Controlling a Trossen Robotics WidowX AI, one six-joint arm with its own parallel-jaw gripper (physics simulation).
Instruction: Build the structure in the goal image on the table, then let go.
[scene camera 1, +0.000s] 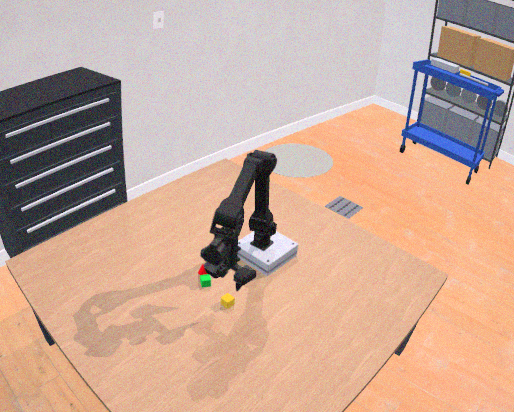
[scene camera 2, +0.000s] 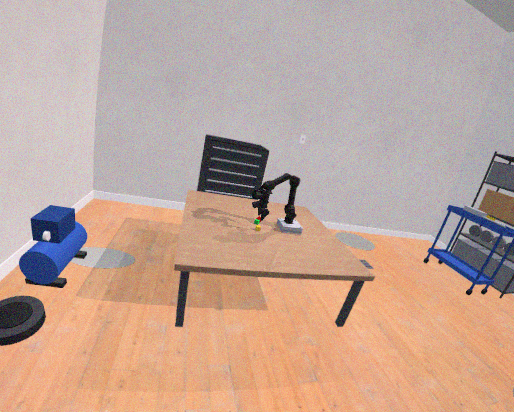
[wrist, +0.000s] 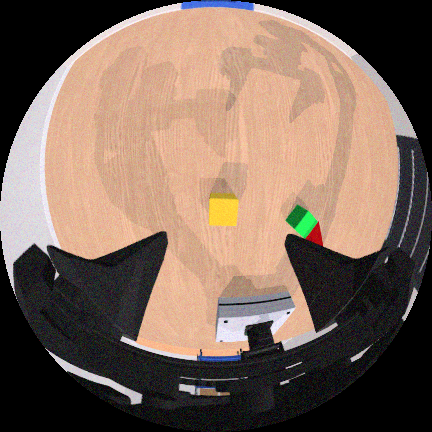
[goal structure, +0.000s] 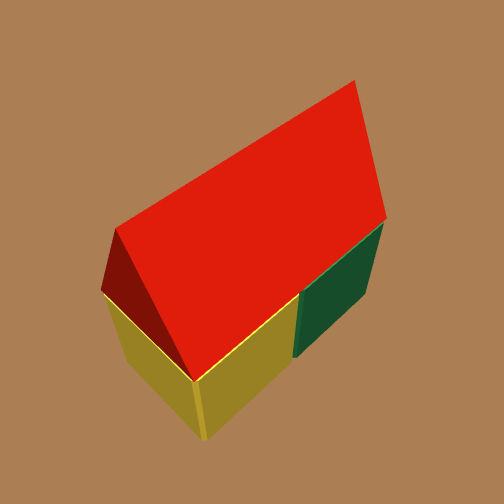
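Seen in the pictures: gripper, fingertip midpoint: (scene camera 1: 227, 283) (scene camera 2: 260, 218) (wrist: 228, 239); arm's base at its link origin: (scene camera 1: 261, 243) (scene camera 2: 288, 222) (wrist: 257, 327).
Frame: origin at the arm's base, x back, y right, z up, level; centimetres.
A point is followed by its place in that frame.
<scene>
A yellow cube (scene camera 1: 227, 301) {x -30.3, y -7.5, z -2.3 cm} (scene camera 2: 258, 228) {x -29.2, y -8.1, z -3.4 cm} (wrist: 223, 211) {x -28.9, y -6.4, z -2.3 cm} rests on the wooden table, apart from the other blocks. A green cube (scene camera 1: 205, 280) {x -26.9, y 4.5, z -2.5 cm} (scene camera 2: 257, 221) {x -25.9, y 4.0, z -3.0 cm} (wrist: 302, 221) {x -26.5, y 4.5, z -2.3 cm} stands a short way from it, to the right in the wrist view. A red pointed block (scene camera 1: 202, 270) {x -24.8, y 7.5, z -1.0 cm} (scene camera 2: 259, 218) {x -23.9, y 6.1, z -1.1 cm} (wrist: 316, 236) {x -24.5, y 6.6, z -0.7 cm} appears to sit on top of the green cube; in the wrist view a finger hides part of it. My gripper (scene camera 1: 223, 280) {x -29.2, y -6.4, z 4.5 cm} (scene camera 2: 260, 213) {x -29.2, y -6.4, z 4.5 cm} (wrist: 228, 239) {x -29.2, y -6.4, z 4.5 cm} is wide open and empty, raised above the table near the yellow cube and touching nothing that I can see.
The arm's white base plate (scene camera 1: 283, 247) {x 2.9, y -7.6, z 0.1 cm} (scene camera 2: 290, 227) {x -2.7, y -9.4, z -0.3 cm} (wrist: 235, 322) {x -5.5, y -5.4, z -0.1 cm} is fixed to the table (scene camera 1: 340, 325) {x -14.5, y -42.2, z -5.6 cm} (scene camera 2: 300, 257) {x -11.0, y -45.1, z -5.5 cm} behind the blocks. A dark drawer cabinet (scene camera 1: 65, 150) (scene camera 2: 232, 167) stands beyond the table. A blue cart (scene camera 1: 445, 146) (scene camera 2: 462, 266) stands on the floor to the right.
</scene>
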